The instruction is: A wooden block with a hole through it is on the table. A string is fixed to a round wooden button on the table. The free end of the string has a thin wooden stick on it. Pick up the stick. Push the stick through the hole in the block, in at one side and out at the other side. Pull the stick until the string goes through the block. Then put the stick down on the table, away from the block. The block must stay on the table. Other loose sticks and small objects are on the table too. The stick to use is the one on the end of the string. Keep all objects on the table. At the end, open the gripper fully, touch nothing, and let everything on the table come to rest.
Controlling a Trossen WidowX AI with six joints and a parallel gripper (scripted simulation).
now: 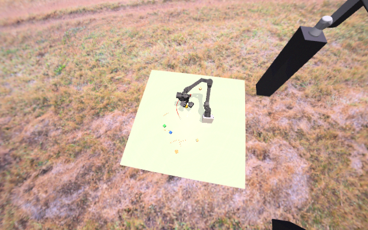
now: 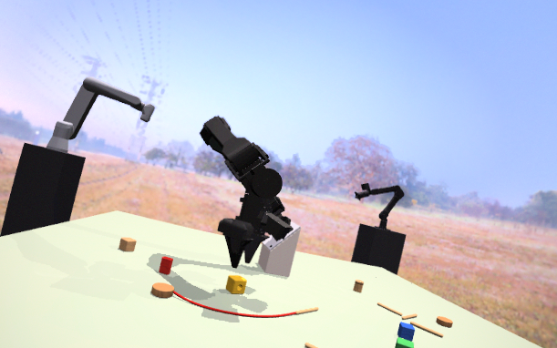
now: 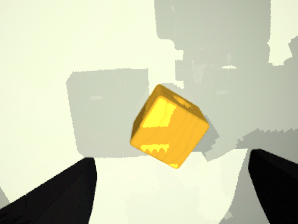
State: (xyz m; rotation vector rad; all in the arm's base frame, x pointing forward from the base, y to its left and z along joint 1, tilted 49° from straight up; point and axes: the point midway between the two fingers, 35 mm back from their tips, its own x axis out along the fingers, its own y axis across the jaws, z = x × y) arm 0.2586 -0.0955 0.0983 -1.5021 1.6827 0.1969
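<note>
Right now the yellow block is 4 cm below my gripper tip. From my gripper tip the other things lie so: thin wooden stick: 6 cm ahead, 14 cm to the left, 6 cm below; then red block: 3 cm behind, 16 cm to the right, 4 cm below; then wooden cube: 14 cm behind, 28 cm to the right, 5 cm below.
</note>
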